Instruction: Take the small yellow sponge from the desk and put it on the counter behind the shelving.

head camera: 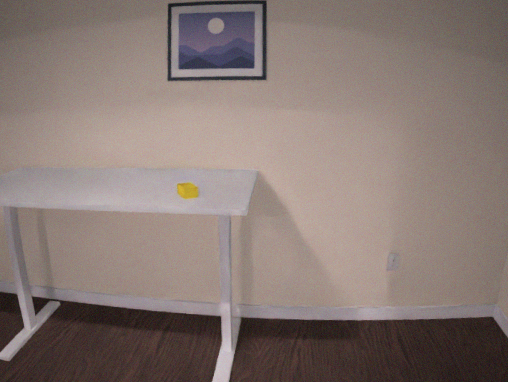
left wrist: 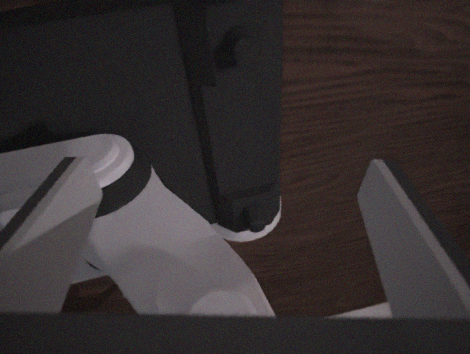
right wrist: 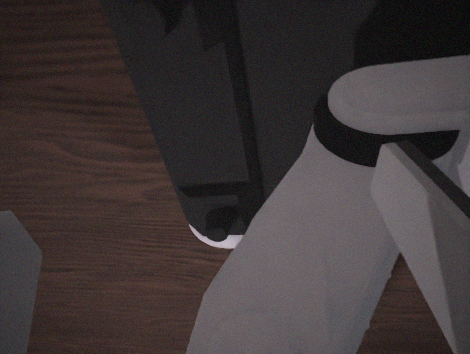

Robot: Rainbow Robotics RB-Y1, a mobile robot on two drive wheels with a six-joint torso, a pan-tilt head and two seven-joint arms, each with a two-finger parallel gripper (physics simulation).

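Frame: origin at the robot's base, x ahead, y left, z up, level; millimetres.
Seen in the pictures: left gripper, between the fingertips: (left wrist: 228, 177); right gripper, between the fingertips: (right wrist: 207, 198).
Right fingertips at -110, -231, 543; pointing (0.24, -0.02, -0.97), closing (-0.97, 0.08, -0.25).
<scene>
A point is followed by its place in that frame, as x, y, z.
The small yellow sponge (head camera: 188, 190) @(1791, 275, 987) lies on the white desk (head camera: 100, 187) @(1981, 745, 951), towards the desk's right end and nearer its front edge, in the head view. My left gripper (left wrist: 228, 177) @(-84, 241, 546) is open, with its fingers wide apart and nothing between them; the robot's own base and the floor show beyond. My right gripper (right wrist: 207, 198) @(-110, -231, 543) is open too, with nothing between its fingers. Neither gripper shows in the head view, and both are away from the sponge. The counter and the shelving do not show in these views.
The desk stands near a beige wall, on two white legs (head camera: 226, 280) @(1981, 129, 470) with long feet on the dark wooden floor (head camera: 310, 350) @(2023, -329, 1). A framed picture (head camera: 216, 42) @(2414, 198, 1658) hangs above it. A wall outlet (head camera: 393, 261) @(2335, -851, 407) is to the right, and a wall corner shows at the far right.
</scene>
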